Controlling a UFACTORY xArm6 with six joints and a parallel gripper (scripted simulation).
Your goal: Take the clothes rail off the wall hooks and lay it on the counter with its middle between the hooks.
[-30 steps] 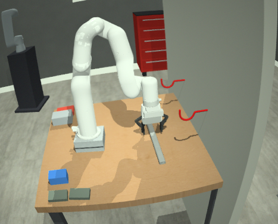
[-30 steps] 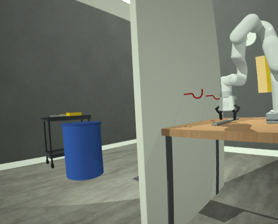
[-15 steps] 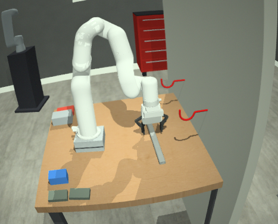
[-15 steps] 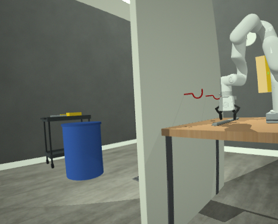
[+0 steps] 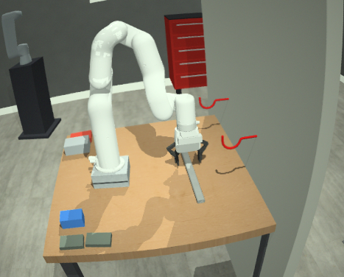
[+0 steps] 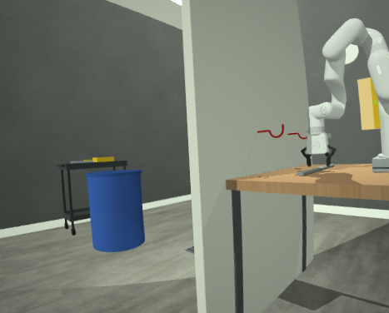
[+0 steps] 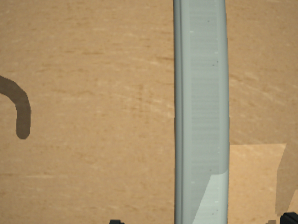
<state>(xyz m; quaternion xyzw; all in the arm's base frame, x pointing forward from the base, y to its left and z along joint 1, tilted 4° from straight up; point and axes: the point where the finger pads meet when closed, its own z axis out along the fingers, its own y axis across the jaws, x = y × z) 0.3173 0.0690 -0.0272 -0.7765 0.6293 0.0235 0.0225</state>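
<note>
My gripper is now 2 cm above the clothes rail. Round my hand: wall: 25 cm ahead, 5 cm to the left, 40 cm above; then grey block: 55 cm behind, 16 cm to the left; then blue block: 42 cm behind, 37 cm to the right, 1 cm below.
</note>
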